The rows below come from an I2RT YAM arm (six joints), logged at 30 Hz.
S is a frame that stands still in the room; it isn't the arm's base.
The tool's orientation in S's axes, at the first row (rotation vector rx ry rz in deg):
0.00 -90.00 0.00
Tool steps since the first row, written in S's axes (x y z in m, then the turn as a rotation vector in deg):
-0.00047 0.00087 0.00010 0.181 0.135 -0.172
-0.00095 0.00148 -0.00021 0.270 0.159 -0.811
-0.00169 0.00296 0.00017 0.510 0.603 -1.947
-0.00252 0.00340 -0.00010 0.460 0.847 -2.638
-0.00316 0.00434 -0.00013 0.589 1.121 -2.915
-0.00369 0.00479 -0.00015 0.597 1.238 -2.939
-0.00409 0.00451 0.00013 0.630 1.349 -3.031
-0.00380 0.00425 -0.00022 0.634 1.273 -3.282
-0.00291 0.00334 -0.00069 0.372 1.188 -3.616
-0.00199 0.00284 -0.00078 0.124 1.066 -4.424
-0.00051 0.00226 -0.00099 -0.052 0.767 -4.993
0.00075 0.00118 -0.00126 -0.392 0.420 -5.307
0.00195 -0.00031 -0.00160 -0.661 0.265 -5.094
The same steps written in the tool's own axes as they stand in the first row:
0.00010 0.00087 0.00047 -0.172 0.135 -0.181
-0.00021 0.00148 0.00095 -0.811 0.159 -0.270
0.00017 0.00296 0.00169 -1.947 0.603 -0.510
-0.00010 0.00340 0.00252 -2.638 0.847 -0.460
-0.00013 0.00434 0.00316 -2.915 1.121 -0.589
-0.00015 0.00479 0.00369 -2.939 1.238 -0.597
0.00013 0.00451 0.00409 -3.031 1.349 -0.630
-0.00022 0.00425 0.00380 -3.282 1.273 -0.634
-0.00069 0.00334 0.00291 -3.616 1.188 -0.372
-0.00078 0.00284 0.00199 -4.424 1.066 -0.124
-0.00099 0.00226 0.00051 -4.993 0.767 0.052
-0.00126 0.00118 -0.00075 -5.307 0.420 0.392
-0.00160 -0.00031 -0.00195 -5.094 0.265 0.661

